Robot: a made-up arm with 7 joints. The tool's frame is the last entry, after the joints. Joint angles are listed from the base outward. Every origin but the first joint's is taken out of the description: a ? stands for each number. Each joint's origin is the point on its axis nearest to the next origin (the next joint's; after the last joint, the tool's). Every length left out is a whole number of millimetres.
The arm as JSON. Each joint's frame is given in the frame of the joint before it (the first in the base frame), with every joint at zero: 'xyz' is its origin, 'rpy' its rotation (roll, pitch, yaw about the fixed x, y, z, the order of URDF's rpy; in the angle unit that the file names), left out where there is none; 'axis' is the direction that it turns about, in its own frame. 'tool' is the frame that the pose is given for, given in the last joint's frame.
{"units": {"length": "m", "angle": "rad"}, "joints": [
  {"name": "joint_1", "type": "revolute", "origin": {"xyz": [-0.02, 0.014, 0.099], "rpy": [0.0, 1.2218, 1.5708]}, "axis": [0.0, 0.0, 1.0]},
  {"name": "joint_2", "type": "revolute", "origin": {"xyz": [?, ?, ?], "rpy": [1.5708, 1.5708, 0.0]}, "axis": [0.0, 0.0, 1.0]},
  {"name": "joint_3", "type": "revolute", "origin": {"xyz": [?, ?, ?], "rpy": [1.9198, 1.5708, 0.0]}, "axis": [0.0, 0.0, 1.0]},
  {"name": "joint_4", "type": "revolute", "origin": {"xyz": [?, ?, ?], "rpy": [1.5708, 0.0, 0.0]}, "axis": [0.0, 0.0, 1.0]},
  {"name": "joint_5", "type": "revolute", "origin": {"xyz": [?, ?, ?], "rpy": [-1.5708, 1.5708, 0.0]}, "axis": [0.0, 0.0, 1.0]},
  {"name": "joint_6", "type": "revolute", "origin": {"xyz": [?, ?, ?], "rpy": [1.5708, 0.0, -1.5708]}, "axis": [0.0, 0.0, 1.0]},
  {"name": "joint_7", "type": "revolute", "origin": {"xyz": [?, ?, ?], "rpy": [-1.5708, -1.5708, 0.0]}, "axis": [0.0, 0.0, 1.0]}
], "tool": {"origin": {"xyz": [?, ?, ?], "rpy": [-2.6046, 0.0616, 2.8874]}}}
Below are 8 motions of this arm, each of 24 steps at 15 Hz.
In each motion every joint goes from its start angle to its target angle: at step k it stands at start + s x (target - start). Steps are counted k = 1, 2, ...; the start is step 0. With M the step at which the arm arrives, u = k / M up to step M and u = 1 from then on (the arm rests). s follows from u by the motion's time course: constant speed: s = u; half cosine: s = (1 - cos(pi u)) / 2; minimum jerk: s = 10 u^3 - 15 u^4 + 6 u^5.
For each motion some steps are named. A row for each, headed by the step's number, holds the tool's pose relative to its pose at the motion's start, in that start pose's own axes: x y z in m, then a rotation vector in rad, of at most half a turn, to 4 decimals.
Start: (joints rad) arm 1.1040 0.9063 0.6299 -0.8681 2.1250 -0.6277 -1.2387
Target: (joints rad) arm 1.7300 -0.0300 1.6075 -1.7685 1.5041 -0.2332 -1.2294
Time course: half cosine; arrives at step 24
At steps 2, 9, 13, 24:
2: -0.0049 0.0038 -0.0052 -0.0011 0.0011 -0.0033
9: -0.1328 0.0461 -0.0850 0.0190 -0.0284 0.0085
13: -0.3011 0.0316 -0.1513 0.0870 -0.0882 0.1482
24: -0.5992 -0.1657 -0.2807 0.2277 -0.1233 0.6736

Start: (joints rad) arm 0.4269 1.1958 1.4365 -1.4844 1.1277 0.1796 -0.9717
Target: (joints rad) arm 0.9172 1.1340 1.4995 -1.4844 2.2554 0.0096 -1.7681
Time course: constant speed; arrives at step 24
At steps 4, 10, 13, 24:
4: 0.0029 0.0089 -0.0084 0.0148 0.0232 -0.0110
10: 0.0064 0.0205 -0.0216 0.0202 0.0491 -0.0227
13: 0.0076 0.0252 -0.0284 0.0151 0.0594 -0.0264
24: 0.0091 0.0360 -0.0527 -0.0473 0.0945 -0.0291

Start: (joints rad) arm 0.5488 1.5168 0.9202 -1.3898 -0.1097 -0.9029 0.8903
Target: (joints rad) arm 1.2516 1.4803 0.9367 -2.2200 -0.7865 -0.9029 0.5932
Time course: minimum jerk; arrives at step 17
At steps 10, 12, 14, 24:
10: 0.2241 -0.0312 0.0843 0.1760 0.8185 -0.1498
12: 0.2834 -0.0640 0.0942 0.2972 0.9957 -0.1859
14: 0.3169 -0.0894 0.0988 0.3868 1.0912 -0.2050
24: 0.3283 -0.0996 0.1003 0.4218 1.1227 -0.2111

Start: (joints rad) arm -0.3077 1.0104 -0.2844 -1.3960 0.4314 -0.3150 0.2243
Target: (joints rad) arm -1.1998 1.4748 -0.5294 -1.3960 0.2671 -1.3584 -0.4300
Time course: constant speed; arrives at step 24
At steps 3, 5, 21, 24:
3: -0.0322 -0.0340 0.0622 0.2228 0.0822 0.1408
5: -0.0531 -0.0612 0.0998 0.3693 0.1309 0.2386
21: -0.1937 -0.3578 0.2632 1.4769 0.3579 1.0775
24: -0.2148 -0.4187 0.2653 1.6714 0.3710 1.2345

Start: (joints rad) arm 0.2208 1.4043 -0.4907 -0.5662 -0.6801 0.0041 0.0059
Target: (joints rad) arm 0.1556 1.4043 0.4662 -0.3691 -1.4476 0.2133 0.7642
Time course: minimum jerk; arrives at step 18
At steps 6, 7, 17, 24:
6: -0.0093 0.0476 -0.0368 -0.1652 -0.1141 -0.1301
7: -0.0096 0.0659 -0.0534 -0.2331 -0.1636 -0.1864
17: 0.0520 0.1601 -0.1772 -0.7235 -0.5761 -0.6432
24: 0.0523 0.1602 -0.1775 -0.7245 -0.5771 -0.6442

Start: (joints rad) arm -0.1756 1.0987 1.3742 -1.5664 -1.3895 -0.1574 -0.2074
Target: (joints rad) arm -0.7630 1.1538 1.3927 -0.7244 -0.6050 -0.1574 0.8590
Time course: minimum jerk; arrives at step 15
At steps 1, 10, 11, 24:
1: 0.0008 0.0002 0.0000 -0.0012 -0.0018 -0.0062
10: 0.2214 -0.0774 0.0133 -0.6248 -0.7086 -1.7359
11: 0.2370 -0.1009 0.0192 -0.7291 -0.8100 -1.9096
24: 0.2533 -0.1364 0.0299 -0.8876 -0.9574 -2.1389

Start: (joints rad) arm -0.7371 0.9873 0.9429 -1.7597 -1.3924 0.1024 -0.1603
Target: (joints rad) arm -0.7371 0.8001 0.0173 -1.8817 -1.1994 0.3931 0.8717
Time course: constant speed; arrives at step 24
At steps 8, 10, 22, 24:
8: -0.0305 -0.1275 0.0275 0.1755 -0.2263 -0.4630
10: -0.0405 -0.1602 0.0295 0.2179 -0.2701 -0.5874
22: -0.1215 -0.3496 -0.0025 0.4390 -0.4095 -1.3877
24: -0.1385 -0.3784 -0.0150 0.4679 -0.4095 -1.5276

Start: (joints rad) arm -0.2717 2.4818 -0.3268 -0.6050 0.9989 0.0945 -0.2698
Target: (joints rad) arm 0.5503 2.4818 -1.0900 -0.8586 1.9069 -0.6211 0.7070
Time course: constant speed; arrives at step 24
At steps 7, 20, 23, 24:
7: 0.1491 -0.0511 0.0605 0.1764 0.0815 -0.2655
20: 0.4081 -0.0547 0.0169 0.1244 0.2423 -0.8030
23: 0.4477 -0.0403 -0.0136 0.0599 0.2539 -0.9026
24: 0.4585 -0.0345 -0.0246 0.0364 0.2546 -0.9325

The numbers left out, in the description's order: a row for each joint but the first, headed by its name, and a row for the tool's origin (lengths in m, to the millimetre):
joint_2: -0.012 0.0 0.0
joint_3: 0.134 0.398 0.0
joint_4: -0.05 -0.04 0.0
joint_5: 0.02 -0.37 0.0
joint_6: -0.04 0.02 0.0
joint_7: -0.02 -0.03 0.0
tool: 0.02 0.01 0.0

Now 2 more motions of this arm.
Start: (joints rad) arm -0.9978 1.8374 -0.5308 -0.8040 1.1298 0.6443 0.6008
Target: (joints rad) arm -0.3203 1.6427 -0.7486 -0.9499 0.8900 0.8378 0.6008
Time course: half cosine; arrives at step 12
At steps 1, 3, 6, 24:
1: 0.0038 0.0060 0.0010 -0.0120 0.0037 0.0161
3: 0.0297 0.0541 0.0057 -0.1030 0.0317 0.1382
6: 0.0739 0.2001 -0.0060 -0.3523 0.1094 0.4654
24: 0.0636 0.4115 -0.0873 -0.7068 0.2275 0.9087

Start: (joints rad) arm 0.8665 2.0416 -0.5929 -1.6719 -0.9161 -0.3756 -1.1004
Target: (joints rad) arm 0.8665 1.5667 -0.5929 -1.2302 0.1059 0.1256 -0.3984
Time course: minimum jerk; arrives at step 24
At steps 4, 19, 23, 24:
4: 0.0036 0.0006 0.0046 -0.0234 -0.0206 -0.0715
19: 0.0700 -0.0615 0.1648 -0.4991 -0.6032 -1.9118
23: 0.0684 -0.0702 0.1800 -0.5219 -0.6415 -2.0453
24: 0.0683 -0.0703 0.1801 -0.5221 -0.6419 -2.0467

